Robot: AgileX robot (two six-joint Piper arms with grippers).
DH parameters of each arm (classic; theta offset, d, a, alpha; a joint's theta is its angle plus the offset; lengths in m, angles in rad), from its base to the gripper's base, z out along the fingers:
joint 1: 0 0.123 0 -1.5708
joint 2: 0.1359 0 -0.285 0
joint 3: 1.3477 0 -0.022 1.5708
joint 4: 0 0.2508 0 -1.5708
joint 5: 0 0 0.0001 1.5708
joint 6: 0 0.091 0 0
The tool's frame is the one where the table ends.
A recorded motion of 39 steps. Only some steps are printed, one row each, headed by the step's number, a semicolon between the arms.
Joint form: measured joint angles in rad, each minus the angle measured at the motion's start. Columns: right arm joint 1, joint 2, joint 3, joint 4, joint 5, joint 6; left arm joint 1, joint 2, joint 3, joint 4, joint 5, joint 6.
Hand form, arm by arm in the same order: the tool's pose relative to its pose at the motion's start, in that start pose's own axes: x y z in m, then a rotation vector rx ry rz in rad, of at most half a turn. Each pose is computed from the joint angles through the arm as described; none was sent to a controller.
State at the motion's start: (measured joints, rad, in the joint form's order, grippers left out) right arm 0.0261 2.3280 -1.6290 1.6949 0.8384 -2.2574; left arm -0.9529 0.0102 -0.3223 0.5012 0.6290 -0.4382
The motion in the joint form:
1: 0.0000 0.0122 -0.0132 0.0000 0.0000 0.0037; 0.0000 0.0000 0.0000 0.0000 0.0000 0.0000
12: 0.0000 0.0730 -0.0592 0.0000 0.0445 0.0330; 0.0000 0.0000 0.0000 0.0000 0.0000 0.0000
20: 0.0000 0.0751 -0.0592 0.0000 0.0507 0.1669; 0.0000 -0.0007 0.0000 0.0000 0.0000 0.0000
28: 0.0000 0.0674 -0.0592 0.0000 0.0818 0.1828; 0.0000 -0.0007 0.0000 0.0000 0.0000 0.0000
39: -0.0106 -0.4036 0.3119 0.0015 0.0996 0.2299; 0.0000 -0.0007 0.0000 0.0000 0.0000 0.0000
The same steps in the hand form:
1: 0.0021 -0.0015 0.0021 0.0003 -0.0006 0.0030; 0.0000 0.0000 0.0000 0.0000 0.0000 0.0000
12: 0.0158 -0.0024 0.0124 -0.0391 -0.0196 0.0434; 0.0000 0.0000 0.0000 0.0000 0.0000 0.0000
20: 0.0164 -0.0018 0.0127 -0.0460 -0.0192 0.1789; 0.0000 0.0000 -0.0001 0.0000 -0.0007 -0.0002
28: 0.0109 -0.0001 0.0113 -0.0699 -0.0411 0.1890; 0.0000 0.0000 -0.0001 0.0000 -0.0007 -0.0002
39: -0.0903 0.0508 -0.0788 -0.0514 -0.1089 0.1627; 0.0000 0.0000 -0.0001 0.0000 -0.0007 -0.0002

